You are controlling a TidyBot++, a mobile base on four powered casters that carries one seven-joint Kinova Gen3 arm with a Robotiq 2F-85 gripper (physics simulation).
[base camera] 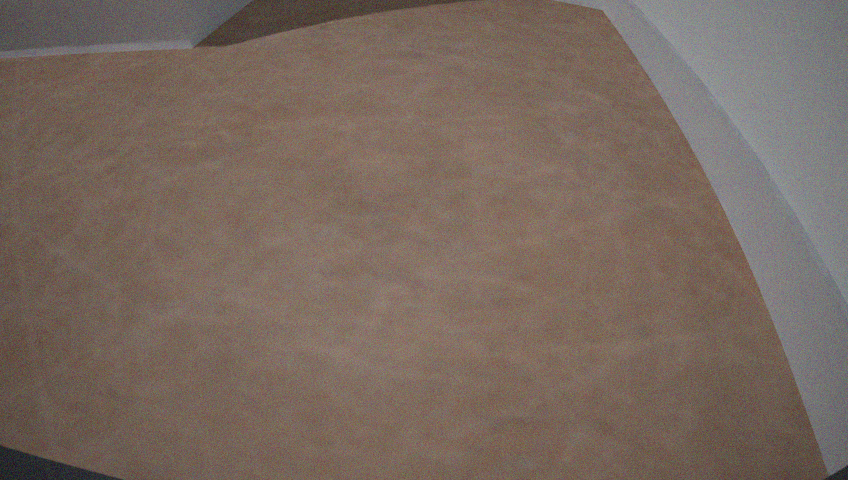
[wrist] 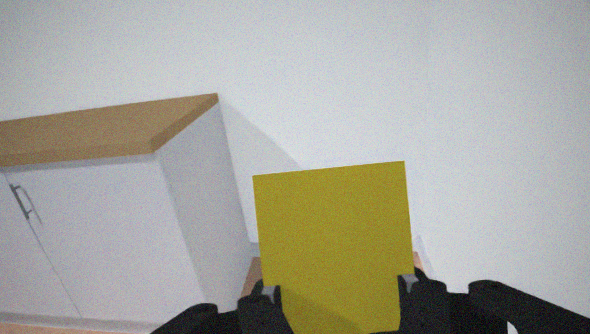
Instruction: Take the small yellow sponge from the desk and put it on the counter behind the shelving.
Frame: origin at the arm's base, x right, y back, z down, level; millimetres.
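Seen in the pictures: gripper, between the fingertips: [wrist: 337, 282].
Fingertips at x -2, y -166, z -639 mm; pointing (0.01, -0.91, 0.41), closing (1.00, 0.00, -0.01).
A point is followed by its place in that frame.
The yellow sponge [wrist: 335, 225] @(x -1, y -155, z -681 mm) is a flat yellow block in the lower middle of the wrist view. My gripper [wrist: 337, 282] @(x -2, y -166, z -639 mm) is shut on it, with one black finger at each side, and the sponge stands out beyond the fingertips. The counter [wrist: 110, 127] @(x -700, y -1067, z -513 mm) has a brown wooden top over white cabinets and shows at the left of the wrist view, ahead and to the left of the sponge. The sponge is apart from the counter. The shelving and the desk do not show in either view.
White cabinet doors [wrist: 100, 225] @(x -752, y -904, z -225 mm) with a grey handle [wrist: 22, 202] are under the counter top. A white wall [wrist: 400, 75] @(x 368, y -1412, z -508 mm) rises behind and to the right. In the base camera view, brown floor [base camera: 386, 237] @(x -30, y -453, z 397 mm) stretches ahead, with a pale baseboard [base camera: 731, 196] @(x 403, y -546, z 372 mm) along the right wall and a white cabinet base [base camera: 107, 20] @(x -652, y -954, z 325 mm) at the upper left.
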